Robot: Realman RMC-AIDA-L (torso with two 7-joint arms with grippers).
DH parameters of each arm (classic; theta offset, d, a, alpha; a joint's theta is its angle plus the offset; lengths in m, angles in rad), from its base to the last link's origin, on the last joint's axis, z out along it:
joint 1: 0 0.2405 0 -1.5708
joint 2: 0 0 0 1.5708
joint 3: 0 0.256 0 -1.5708
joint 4: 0 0 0 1.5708
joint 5: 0 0.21 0 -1.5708
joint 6: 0 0 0 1.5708
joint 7: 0 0.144 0 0
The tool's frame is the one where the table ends.
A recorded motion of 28 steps. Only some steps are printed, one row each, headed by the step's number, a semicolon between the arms.
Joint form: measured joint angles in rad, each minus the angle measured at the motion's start. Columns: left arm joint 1, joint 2, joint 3, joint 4, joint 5, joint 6, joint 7; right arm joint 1, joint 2, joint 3, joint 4, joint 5, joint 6, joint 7.
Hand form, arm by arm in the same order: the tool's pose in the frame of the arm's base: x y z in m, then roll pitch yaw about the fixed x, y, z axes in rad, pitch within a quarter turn. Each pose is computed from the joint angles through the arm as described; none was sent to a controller.
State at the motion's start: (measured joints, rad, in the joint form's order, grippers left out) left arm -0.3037 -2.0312 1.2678 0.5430 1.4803 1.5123 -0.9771; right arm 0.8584 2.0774 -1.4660 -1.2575 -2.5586 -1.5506 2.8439
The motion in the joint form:
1: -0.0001 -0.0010 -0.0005 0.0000 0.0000 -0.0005 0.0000; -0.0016 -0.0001 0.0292 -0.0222 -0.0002 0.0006 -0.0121
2: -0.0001 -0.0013 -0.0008 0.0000 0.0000 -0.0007 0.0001; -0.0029 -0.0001 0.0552 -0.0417 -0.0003 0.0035 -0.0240
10: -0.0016 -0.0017 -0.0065 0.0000 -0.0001 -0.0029 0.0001; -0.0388 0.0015 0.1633 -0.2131 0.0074 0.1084 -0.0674
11: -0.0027 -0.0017 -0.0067 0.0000 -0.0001 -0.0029 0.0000; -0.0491 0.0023 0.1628 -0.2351 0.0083 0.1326 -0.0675
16: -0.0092 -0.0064 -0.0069 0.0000 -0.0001 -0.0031 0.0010; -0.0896 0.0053 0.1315 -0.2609 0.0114 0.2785 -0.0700
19: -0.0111 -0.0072 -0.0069 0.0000 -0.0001 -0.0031 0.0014; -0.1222 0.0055 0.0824 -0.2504 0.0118 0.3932 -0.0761
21: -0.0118 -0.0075 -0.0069 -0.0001 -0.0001 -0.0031 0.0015; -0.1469 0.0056 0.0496 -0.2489 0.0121 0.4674 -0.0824
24: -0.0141 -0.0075 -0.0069 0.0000 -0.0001 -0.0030 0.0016; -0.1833 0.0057 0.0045 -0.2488 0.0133 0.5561 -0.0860
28: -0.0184 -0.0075 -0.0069 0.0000 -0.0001 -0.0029 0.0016; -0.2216 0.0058 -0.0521 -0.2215 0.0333 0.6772 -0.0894
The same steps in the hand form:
1: -0.2823 0.2574 -0.0429 -2.9758 -0.5847 0.1815; 0.0948 0.3821 -0.0181 -2.6973 -0.1458 -0.7443
2: -0.2823 0.2574 -0.0430 -2.9755 -0.5850 0.1814; 0.0913 0.3852 -0.0119 -2.6957 -0.1164 -0.7296
10: -0.2822 0.2587 -0.0423 -2.9685 -0.5866 0.1799; 0.0629 0.4026 0.0303 -2.6192 0.1262 -0.5856
11: -0.2819 0.2590 -0.0423 -2.9684 -0.5867 0.1789; 0.0600 0.4036 0.0340 -2.6029 0.1548 -0.5645
16: -0.2790 0.2605 -0.0439 -2.9701 -0.5907 0.1726; 0.0551 0.4112 0.0377 -2.5382 0.2539 -0.4907
19: -0.2783 0.2609 -0.0442 -2.9702 -0.5913 0.1705; 0.0568 0.4154 0.0324 -2.4975 0.2932 -0.4435
21: -0.2780 0.2611 -0.0443 -2.9704 -0.5916 0.1699; 0.0580 0.4169 0.0295 -2.4684 0.3175 -0.4078
24: -0.2774 0.2617 -0.0443 -2.9704 -0.5916 0.1674; 0.0612 0.4168 0.0250 -2.4371 0.3447 -0.3706
28: -0.2763 0.2629 -0.0443 -2.9704 -0.5916 0.1631; 0.0667 0.4174 0.0153 -2.4169 0.3877 -0.3422

